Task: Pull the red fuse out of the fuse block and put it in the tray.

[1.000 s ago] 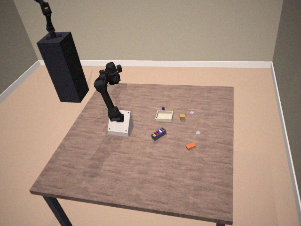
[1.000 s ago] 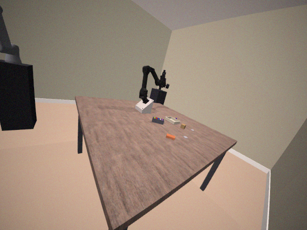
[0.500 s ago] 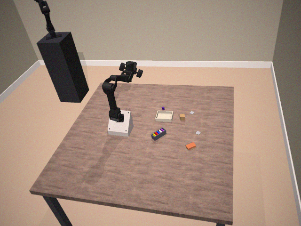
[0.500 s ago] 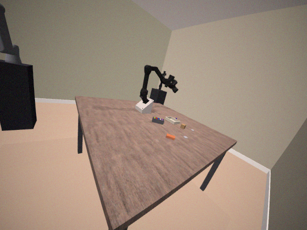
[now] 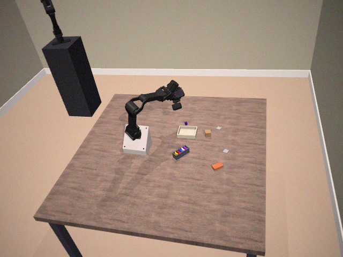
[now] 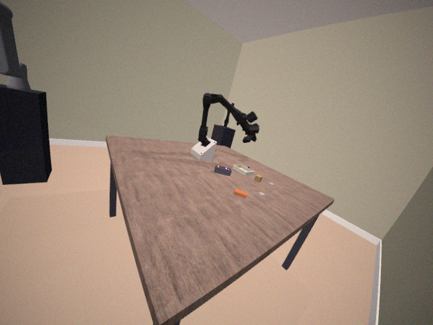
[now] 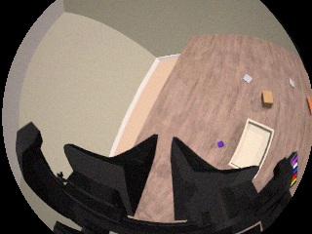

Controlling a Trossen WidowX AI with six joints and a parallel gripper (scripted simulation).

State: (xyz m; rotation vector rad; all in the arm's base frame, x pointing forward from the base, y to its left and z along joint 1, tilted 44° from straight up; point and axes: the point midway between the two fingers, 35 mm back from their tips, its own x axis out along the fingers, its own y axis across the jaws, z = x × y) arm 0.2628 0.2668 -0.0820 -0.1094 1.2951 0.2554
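The red fuse is 3 cm ahead of my gripper tip, 34 cm to the right of it and 22 cm below it. Also, from my gripper tip: cream tray (5 cm ahead, 11 cm to the right, 24 cm below); tan cube (20 cm ahead, 12 cm to the right, 22 cm below); small purple object (2 cm ahead, 1 cm to the right, 23 cm below).
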